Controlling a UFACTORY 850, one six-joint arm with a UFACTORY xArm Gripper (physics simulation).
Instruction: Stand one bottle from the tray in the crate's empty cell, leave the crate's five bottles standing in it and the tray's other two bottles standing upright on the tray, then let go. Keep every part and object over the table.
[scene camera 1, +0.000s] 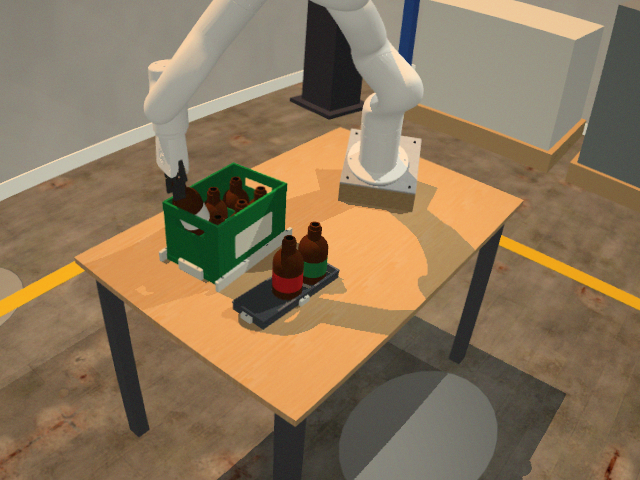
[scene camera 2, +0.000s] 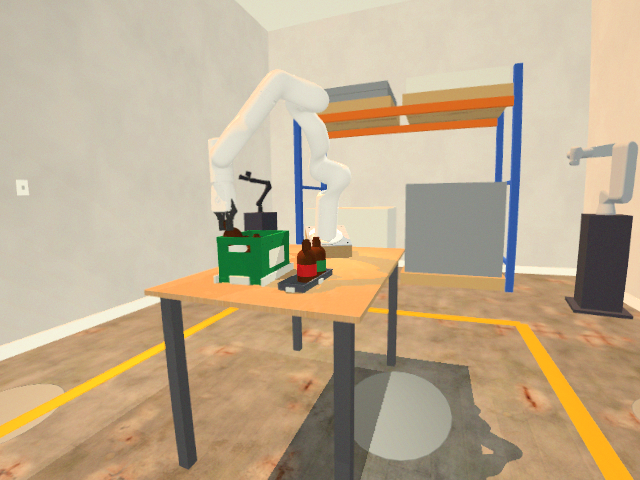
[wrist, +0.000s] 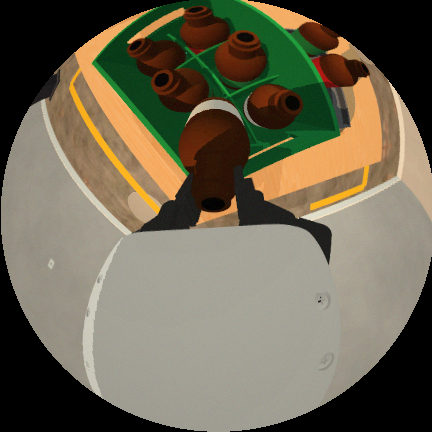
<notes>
I see my gripper (scene camera 1: 176, 195) and a red-label bottle (scene camera 1: 288, 264).
My gripper shows as well in scene camera 2 (scene camera 2: 226, 230) and in the wrist view (wrist: 217, 182).
</notes>
